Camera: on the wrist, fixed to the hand. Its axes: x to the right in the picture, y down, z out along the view.
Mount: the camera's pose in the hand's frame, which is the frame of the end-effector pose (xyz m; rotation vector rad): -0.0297 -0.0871 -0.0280 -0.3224 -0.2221 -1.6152
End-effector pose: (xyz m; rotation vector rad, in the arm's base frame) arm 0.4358 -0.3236 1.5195 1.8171 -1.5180 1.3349
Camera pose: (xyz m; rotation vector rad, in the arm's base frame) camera 0.5061 -0.2585 1.5284 2.0322 0.0276 0.0720
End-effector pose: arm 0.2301 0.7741 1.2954 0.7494 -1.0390 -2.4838
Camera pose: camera 0.2609 0.8320 1.2250 -0.7940 -0.1231 1.9082
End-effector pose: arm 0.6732 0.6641 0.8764 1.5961 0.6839 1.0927
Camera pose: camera 0.6435 0.6770 0.7858 0.4602 1.1869 -0.1928
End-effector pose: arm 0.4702 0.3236 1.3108 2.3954 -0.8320 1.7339
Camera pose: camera 0.4798 0.4192 1.3161 1.8523 0.7037 0.5760
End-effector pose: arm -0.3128 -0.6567 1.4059 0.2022 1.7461 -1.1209
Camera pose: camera -0.3682 -0.6735 1.4827 -1.7270 1.6786 -1.7233
